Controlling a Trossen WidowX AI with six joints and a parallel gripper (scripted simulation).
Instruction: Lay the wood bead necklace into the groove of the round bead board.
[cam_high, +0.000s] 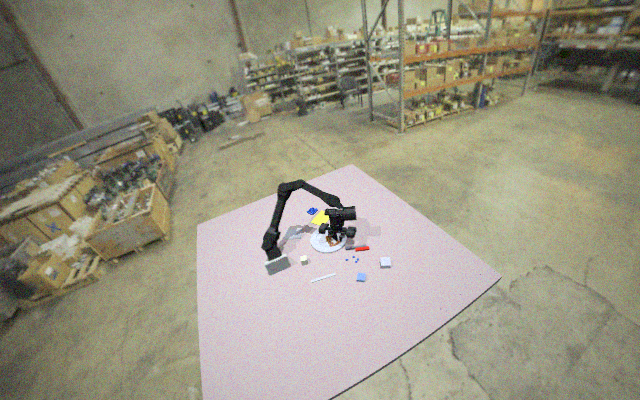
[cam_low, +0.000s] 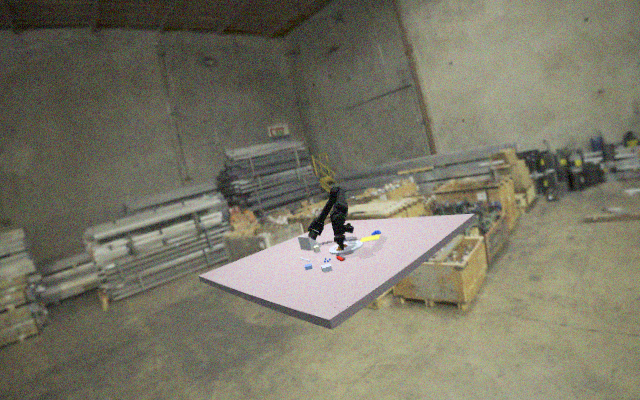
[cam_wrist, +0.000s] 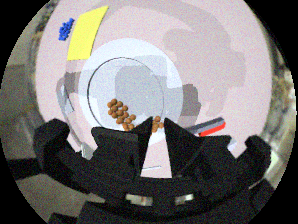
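The red-handled tool lies 90 mm to the right of my gripper tip, 80 mm ahead of it and 10 mm below it. From my gripper tip the other things lie so: white stick (170 mm to the right, 150 mm behind, 10 mm below); cream cube (210 mm behind, 40 mm to the right); yellow sheet (240 mm to the left, 20 mm behind, 10 mm below).
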